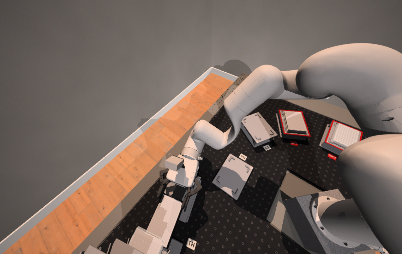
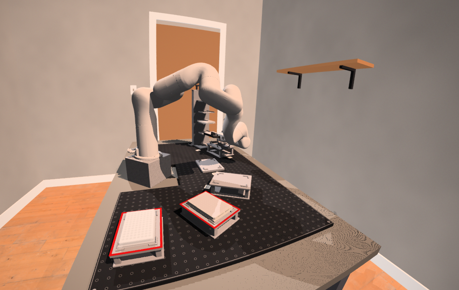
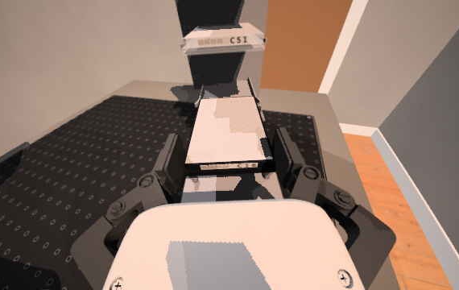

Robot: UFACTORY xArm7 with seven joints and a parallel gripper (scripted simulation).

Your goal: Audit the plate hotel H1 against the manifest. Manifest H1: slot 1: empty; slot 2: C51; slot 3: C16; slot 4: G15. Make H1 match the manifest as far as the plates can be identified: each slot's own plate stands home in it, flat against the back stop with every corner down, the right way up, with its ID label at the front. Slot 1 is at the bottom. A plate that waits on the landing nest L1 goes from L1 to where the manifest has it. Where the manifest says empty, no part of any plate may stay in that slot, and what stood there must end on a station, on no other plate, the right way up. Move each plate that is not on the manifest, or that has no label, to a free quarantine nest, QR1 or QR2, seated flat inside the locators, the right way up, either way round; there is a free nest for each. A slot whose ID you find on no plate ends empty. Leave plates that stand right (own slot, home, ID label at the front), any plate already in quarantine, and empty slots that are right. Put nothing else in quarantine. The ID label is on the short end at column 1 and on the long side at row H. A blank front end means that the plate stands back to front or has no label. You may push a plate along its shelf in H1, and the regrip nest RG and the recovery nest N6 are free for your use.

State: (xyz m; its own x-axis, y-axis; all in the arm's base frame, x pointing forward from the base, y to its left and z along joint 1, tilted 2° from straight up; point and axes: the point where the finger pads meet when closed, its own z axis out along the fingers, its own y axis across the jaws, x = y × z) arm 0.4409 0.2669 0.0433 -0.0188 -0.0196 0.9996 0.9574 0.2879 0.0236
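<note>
The dark plate lies 2 cm behind my hand, 5 cm to the left of it and 2 cm below it. Also, from my hand: regrip nest RG (1 cm ahead, 3 cm to the right, 8 cm below); clear plate labelled C51 (4 cm behind, 15 cm to the left, 6 cm above); RG label (4 cm ahead, 13 cm to the right, 13 cm below).
</note>
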